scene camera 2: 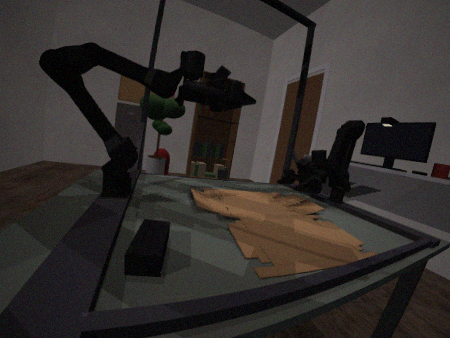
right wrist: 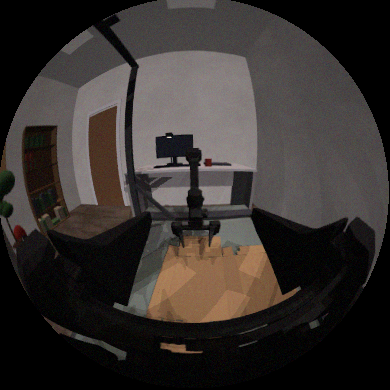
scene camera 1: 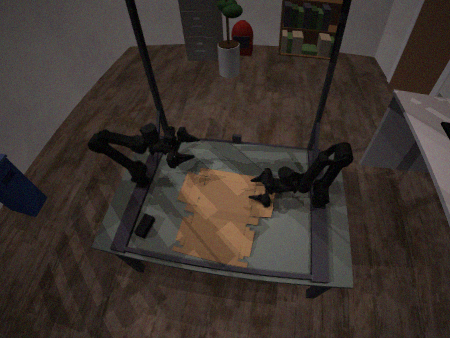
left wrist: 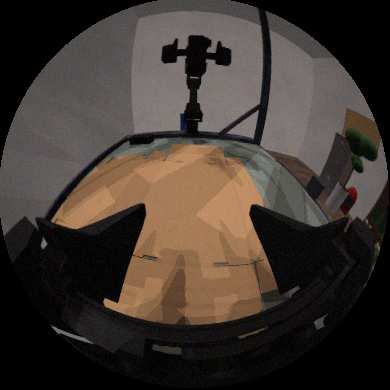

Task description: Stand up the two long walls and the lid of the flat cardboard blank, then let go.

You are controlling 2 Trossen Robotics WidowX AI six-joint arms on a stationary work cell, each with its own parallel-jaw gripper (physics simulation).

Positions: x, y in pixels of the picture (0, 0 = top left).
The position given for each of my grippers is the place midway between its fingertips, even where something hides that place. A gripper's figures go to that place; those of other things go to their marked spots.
Scene:
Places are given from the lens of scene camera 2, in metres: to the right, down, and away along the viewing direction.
my left gripper (scene camera 2: 284, 185): 0.23, 0.06, 0.67
my right gripper (scene camera 2: 248, 104): 0.07, -0.21, 0.55
black block (scene camera 2: 145, 255): -0.11, 0.12, 0.23

